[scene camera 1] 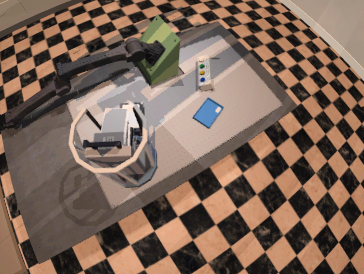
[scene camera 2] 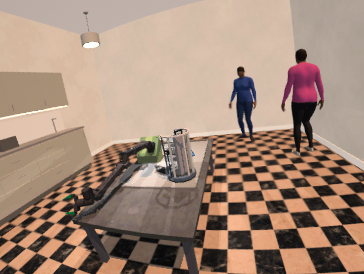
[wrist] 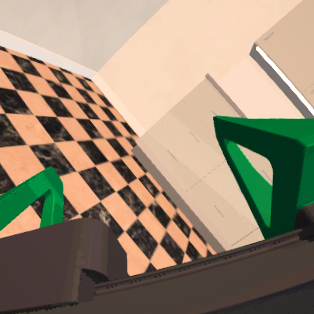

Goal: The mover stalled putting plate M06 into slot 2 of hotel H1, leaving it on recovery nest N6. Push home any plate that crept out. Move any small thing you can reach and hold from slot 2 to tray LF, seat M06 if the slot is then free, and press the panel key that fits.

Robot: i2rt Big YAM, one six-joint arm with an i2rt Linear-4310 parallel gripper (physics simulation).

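Frame: origin at the arm's base, x ahead, y left, z up, level; metres.
Seen in the pictures: gripper, fingertip midpoint: [scene camera 2: 63,206] [wrist: 132,150]; arm's base, origin of the base link: [scene camera 1: 155,53] [scene camera 2: 151,147].
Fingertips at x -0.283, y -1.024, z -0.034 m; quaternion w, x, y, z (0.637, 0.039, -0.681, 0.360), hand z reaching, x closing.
Offsets run from my fingertips to a thing's top centre. "pt": to the spot under its first point. Level surfaces: height alone.
My gripper [scene camera 2: 70,205] [wrist: 132,150] is open and empty, its green fingers wide apart. It hangs beyond the table's near left corner in scene camera 2, far from the hotel. Hotel H1 @[pt dx +0.707, dy +0.629, dz +0.259 m] [scene camera 1: 107,139] is a grey block with a dark top bar, inside a round cage [scene camera 1: 73,145] [scene camera 2: 185,155]. White and dark parts stand close beside it. Slot 2, plate M06, nest N6 and any small thing cannot be told apart. A blue tray @[dx +0.678, dy +1.115, dz -0.100 m] [scene camera 1: 207,114] with a white label lies on the pale board. The key panel @[dx +0.466, dy +1.247, dz -0.033 m] [scene camera 1: 206,86] has green, yellow and blue keys in a row.
The arm [scene camera 1: 95,61] [scene camera 2: 114,176] reaches from a green wedge mount [scene camera 1: 167,62] [scene camera 2: 145,156] along the table's @[dz -0.130 m] [scene camera 1: 30,200] [scene camera 2: 145,212] side. The cage stands beside the arm. Two people [scene camera 2: 244,95] [scene camera 2: 304,85] stand beyond the table. Kitchen cabinets [scene camera 2: 45,160] [wrist: 190,150] line a wall.
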